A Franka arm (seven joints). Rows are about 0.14 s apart.
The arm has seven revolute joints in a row. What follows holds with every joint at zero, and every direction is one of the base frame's.
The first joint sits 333 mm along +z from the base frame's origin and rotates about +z.
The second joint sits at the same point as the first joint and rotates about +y.
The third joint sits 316 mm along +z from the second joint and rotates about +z.
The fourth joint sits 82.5 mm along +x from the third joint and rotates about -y.
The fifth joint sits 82.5 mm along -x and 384 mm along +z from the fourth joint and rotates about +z.
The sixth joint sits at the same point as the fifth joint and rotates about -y.
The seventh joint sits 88 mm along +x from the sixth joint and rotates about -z.
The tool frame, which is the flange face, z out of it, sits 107 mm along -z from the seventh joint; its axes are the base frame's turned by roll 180, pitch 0 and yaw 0 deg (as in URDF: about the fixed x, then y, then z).
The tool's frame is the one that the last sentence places.
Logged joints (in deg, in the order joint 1, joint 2, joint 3, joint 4, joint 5, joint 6, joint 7), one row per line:
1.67 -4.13 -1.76 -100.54 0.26 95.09 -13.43
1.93 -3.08 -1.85 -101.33 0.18 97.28 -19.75
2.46 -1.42 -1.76 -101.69 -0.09 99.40 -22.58
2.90 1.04 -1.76 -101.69 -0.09 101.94 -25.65
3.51 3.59 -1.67 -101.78 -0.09 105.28 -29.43
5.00 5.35 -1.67 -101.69 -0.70 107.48 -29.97
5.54 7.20 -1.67 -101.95 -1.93 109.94 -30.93
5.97 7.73 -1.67 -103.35 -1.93 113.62 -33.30
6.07 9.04 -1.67 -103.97 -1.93 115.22 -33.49
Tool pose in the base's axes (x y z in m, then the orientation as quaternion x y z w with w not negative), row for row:
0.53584 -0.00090 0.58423 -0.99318 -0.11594 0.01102 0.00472
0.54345 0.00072 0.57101 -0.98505 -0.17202 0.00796 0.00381
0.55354 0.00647 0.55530 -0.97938 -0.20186 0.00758 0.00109
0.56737 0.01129 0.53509 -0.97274 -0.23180 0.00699 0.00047
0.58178 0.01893 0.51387 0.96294 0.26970 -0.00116 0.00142
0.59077 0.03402 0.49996 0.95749 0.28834 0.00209 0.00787
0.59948 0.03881 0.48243 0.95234 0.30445 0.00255 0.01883
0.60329 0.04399 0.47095 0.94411 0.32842 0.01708 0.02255
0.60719 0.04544 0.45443 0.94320 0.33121 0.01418 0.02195
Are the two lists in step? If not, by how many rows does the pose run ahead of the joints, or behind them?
They are in step.
